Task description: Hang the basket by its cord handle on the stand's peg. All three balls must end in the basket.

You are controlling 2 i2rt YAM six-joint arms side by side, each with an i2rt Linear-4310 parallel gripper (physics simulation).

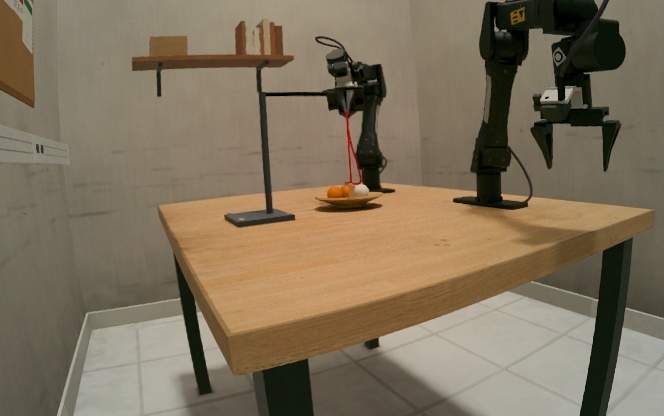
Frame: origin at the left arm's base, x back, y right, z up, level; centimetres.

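Seen in the pictures: left gripper, between the fingertips: (577, 169); right gripper, between the fingertips: (347, 116); left arm's base, origin of its link: (489, 204); right arm's base, origin of its link: (371, 191).
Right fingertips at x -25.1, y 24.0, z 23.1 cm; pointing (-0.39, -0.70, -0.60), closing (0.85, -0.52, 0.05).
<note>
Offsets run from my right fingertips to a thing's middle. "pt": to the spot under its first point. Level surfaces: height alone.
The shallow tan basket {dx -0.8, dy +0.0, dz -20.0 cm} (348, 201) is low over the table, right of the stand's base; whether it touches the table is unclear. Two orange balls {dx -3.7, dy +2.4, dz -19.6 cm} (334, 192) {dx +0.5, dy +3.4, dz -19.7 cm} (345, 190) and a white ball {dx +2.9, dy +0.1, dz -19.6 cm} (361, 190) are in it, the second orange one partly hidden. The red cord handle {pt dx -2.6, dy -4.7, dz -7.5 cm} (349, 145) runs taut up to my right gripper (346, 109), which is shut on it. That gripper appears just right of and slightly below the free end of the black peg {pt dx -14.3, dy -0.9, dz +5.5 cm} (295, 94) on the grey stand (266, 155); their depth gap is unclear. My left gripper (578, 168) is open and empty, high at the right.
The stand's flat base {pt dx -31.5, dy -3.4, dz -21.9 cm} (235, 219) rests on the wooden table {dz -23.1 cm} (320, 280) toward its left edge. The left arm's base (490, 202) is at the table's back right. A wall shelf (210, 61) with books (259, 39) and a box (168, 46) is behind the stand.
</note>
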